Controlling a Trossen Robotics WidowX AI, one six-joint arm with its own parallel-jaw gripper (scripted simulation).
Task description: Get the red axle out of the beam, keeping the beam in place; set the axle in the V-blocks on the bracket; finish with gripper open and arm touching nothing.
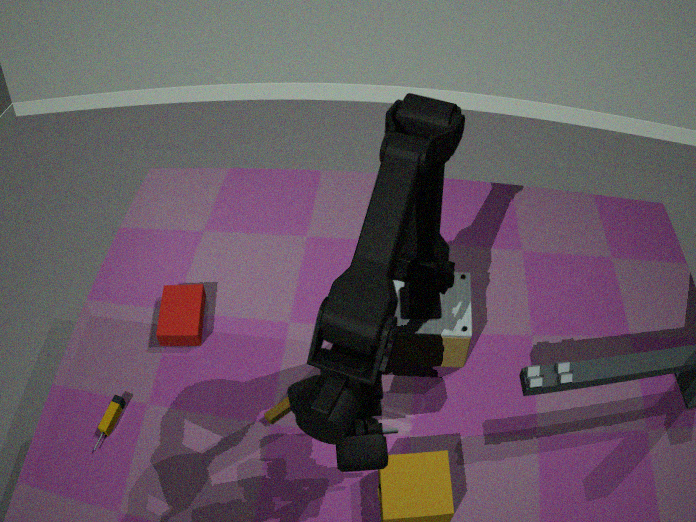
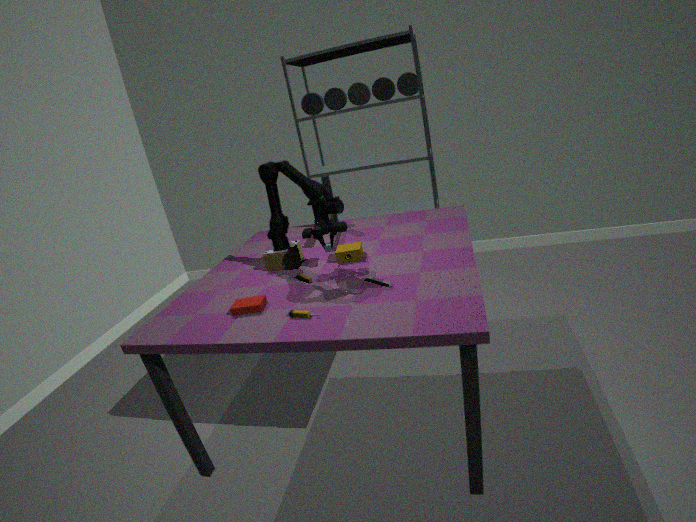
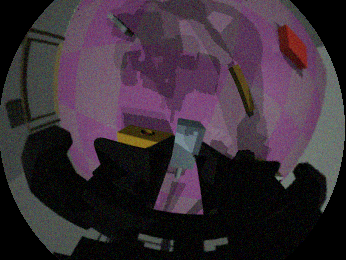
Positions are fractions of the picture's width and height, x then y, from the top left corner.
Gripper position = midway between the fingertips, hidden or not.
Observation:
My gripper (image 1: 0.51, 0.84) carries a grey-blue peg (image 3: 0.55, 0.52). Also in view: a yellow beam (image 3: 0.38, 0.52) and a red block (image 1: 0.26, 0.61).
The red block shows as well in image 3 (image 3: 0.84, 0.18). My gripper shows as well in image 3 (image 3: 0.54, 0.54).

